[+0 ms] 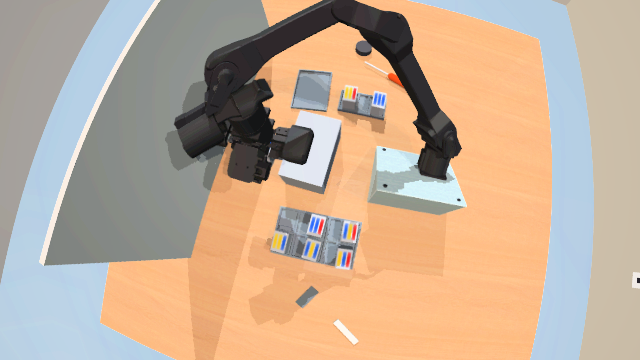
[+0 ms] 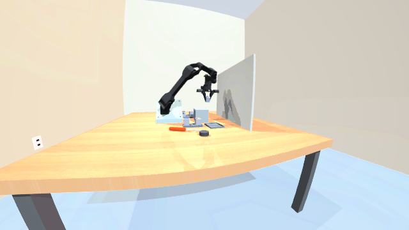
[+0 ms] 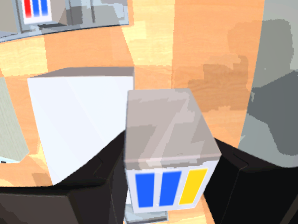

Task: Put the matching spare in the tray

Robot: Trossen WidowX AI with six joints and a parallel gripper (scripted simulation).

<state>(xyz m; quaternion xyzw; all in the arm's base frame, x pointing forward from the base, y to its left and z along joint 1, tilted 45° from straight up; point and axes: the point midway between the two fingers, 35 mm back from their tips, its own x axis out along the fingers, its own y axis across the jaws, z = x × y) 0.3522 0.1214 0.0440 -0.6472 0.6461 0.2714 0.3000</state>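
My gripper tip is now 20 mm past the grey tray, 240 mm to the left of it and 160 mm above it. Also, from my gripper tip: grey panel 180 mm ahead, 70 mm to the right, 60 mm above; then grey box 70 mm behind, 40 mm to the right, 110 mm below; then black puck 140 mm behind, 420 mm to the right, 150 mm below.
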